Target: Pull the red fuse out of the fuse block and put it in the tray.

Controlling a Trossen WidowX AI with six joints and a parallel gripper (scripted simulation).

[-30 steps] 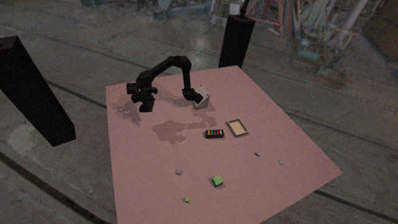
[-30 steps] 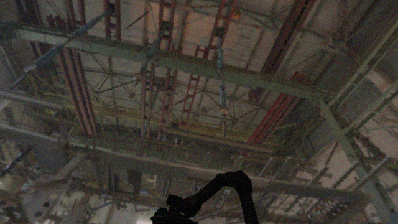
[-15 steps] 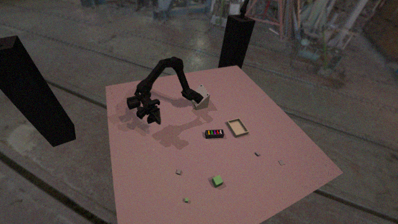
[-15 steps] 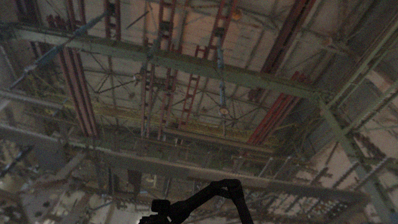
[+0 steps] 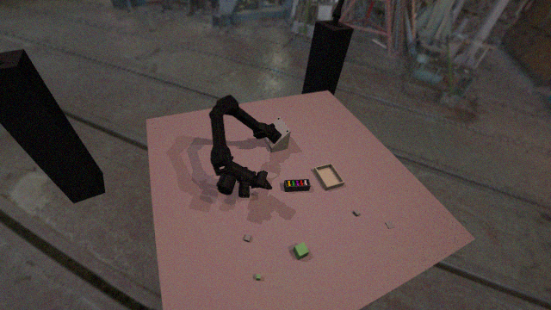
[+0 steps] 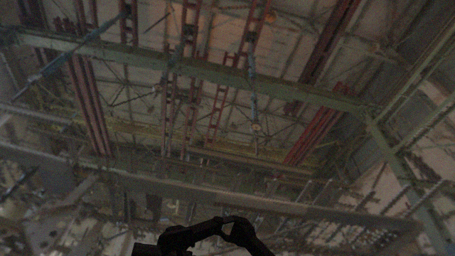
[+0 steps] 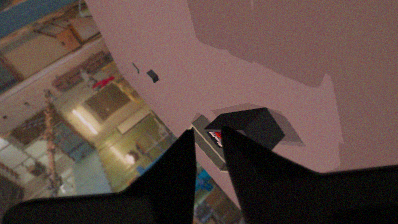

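The purple fuse lies 15 cm to the left of my gripper tip and 7 cm below it. Round my gripper tip: green fuse: 13 cm to the left, 7 cm below, 1 cm behind; yellow fuse: 12 cm to the left, 7 cm below, 2 cm behind; red fuse: 17 cm to the left, 7 cm below, 1 cm ahead.
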